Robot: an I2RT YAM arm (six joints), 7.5 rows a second.
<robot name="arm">
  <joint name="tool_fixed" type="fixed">
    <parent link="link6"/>
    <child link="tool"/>
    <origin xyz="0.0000 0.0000 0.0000" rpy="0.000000 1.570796 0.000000"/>
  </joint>
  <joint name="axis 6" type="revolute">
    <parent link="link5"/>
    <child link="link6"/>
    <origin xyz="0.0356 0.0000 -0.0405" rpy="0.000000 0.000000 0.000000"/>
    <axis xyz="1 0 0"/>
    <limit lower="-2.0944" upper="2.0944"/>
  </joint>
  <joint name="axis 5" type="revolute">
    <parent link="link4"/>
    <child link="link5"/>
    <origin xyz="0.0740 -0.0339 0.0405" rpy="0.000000 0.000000 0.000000"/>
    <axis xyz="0 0 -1"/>
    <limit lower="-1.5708" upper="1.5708"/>
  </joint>
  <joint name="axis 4" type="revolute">
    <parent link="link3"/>
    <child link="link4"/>
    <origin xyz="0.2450 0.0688 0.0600" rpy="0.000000 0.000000 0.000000"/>
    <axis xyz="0 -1 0"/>
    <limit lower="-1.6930" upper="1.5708"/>
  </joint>
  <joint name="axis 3" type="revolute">
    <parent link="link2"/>
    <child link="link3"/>
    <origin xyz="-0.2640 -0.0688 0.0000" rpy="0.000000 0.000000 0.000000"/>
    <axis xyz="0 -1 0"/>
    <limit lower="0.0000" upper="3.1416"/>
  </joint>
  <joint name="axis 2" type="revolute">
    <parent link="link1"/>
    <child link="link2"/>
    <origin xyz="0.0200 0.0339 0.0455" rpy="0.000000 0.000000 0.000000"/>
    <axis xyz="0 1 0"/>
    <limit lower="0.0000" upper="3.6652"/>
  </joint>
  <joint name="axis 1" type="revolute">
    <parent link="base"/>
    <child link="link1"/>
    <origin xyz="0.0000 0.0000 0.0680" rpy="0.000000 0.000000 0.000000"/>
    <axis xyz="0 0 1"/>
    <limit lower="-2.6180" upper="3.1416"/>
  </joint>
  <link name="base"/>
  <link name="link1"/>
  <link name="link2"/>
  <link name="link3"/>
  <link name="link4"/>
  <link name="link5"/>
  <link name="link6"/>
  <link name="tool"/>
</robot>
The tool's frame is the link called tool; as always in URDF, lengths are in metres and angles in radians.
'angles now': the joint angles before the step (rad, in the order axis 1, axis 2, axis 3, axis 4, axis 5, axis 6). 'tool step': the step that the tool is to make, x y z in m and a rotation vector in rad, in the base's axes. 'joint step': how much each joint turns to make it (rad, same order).
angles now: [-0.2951, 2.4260, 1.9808, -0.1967, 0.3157, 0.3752]
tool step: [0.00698, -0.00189, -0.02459, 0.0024, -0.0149, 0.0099]
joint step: [-0.0003, 0.0572, 0.0001, 0.0710, -0.0122, -0.0008]
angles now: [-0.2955, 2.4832, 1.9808, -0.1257, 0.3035, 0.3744]
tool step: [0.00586, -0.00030, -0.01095, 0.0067, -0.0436, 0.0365]
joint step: [0.0000, 0.0317, -0.0001, 0.0730, -0.0408, -0.0053]
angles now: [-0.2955, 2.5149, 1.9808, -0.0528, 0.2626, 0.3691]
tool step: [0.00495, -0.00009, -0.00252, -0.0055, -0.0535, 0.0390]
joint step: [0.0000, 0.0164, -0.0001, 0.0722, -0.0385, -0.0123]
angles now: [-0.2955, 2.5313, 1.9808, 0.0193, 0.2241, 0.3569]
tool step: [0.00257, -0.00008, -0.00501, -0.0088, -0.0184, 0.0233]
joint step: [0.0000, 0.0156, 0.0000, 0.0389, -0.0187, -0.0145]
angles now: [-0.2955, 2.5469, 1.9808, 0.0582, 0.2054, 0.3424]
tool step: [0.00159, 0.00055, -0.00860, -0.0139, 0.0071, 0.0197]
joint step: [0.0012, 0.0191, 0.0000, 0.0209, -0.0087, -0.0229]
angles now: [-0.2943, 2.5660, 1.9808, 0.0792, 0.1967, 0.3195]
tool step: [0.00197, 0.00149, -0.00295, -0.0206, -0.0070, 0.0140]
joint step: [0.0034, 0.0099, 0.0000, 0.0266, -0.0008, -0.0210]
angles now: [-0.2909, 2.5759, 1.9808, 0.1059, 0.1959, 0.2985]
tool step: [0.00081, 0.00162, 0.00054, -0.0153, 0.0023, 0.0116]
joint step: [0.0031, 0.0000, 0.0000, 0.0056, -0.0004, -0.0179]
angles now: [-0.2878, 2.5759, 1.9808, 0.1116, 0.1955, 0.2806]
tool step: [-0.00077, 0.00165, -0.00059, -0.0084, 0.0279, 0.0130]
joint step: [0.0023, -0.0030, 0.0000, -0.0236, -0.0019, -0.0195]
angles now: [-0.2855, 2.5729, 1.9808, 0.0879, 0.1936, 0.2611]
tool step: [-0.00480, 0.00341, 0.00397, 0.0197, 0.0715, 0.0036]
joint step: [0.0034, -0.0237, 0.0000, -0.0977, 0.0004, -0.0011]
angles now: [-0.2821, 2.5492, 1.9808, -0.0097, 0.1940, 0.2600]
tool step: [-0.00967, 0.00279, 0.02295, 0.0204, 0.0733, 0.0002]
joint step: [0.0000, -0.0652, 0.0000, -0.1411, 0.0003, -0.0008]
